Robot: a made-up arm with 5 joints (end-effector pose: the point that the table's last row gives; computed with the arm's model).
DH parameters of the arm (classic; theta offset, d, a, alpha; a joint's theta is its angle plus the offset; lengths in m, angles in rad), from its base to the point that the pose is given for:
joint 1: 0 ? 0 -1.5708
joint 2: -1.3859 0 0.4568 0
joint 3: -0.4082 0 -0.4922 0
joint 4: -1.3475 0 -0.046 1.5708
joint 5: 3.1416 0.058 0 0
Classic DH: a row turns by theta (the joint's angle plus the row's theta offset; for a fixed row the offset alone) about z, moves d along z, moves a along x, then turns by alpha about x.
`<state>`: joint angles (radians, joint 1 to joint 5).
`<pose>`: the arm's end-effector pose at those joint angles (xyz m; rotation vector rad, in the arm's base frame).
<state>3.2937 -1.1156 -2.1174 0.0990 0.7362</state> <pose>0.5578 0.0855 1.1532 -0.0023 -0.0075 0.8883</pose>
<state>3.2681 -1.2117 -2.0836 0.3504 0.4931</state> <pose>0.6010 0.0764 1.1139 -0.0364 -0.1965 0.6176</pose>
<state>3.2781 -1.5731 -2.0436 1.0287 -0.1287</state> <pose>0.7671 0.1054 0.8874 0.0732 -0.5487 0.0076</pose>
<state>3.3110 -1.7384 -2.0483 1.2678 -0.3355</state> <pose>0.8240 0.1409 0.7538 0.1557 -0.6036 -0.1607</pose>
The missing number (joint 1, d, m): 0.354
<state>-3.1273 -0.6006 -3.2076 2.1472 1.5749</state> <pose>0.5132 0.0073 1.1328 -1.1390 -1.1507 1.2646</pose>
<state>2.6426 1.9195 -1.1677 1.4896 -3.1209</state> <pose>-0.0624 0.0340 -0.3034 1.1670 -0.3103 2.4280</pose>
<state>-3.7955 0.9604 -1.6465 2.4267 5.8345</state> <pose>-0.5870 0.4499 0.2047 0.1499 1.4560 -0.9093</pose>
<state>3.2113 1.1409 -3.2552 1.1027 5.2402</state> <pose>-0.8691 -0.0607 0.8145 1.1535 -1.8549 -0.5658</pose>
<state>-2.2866 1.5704 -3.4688 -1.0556 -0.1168</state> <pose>-0.5473 -0.6293 0.5934 0.0896 -0.1697 0.7360</pose>
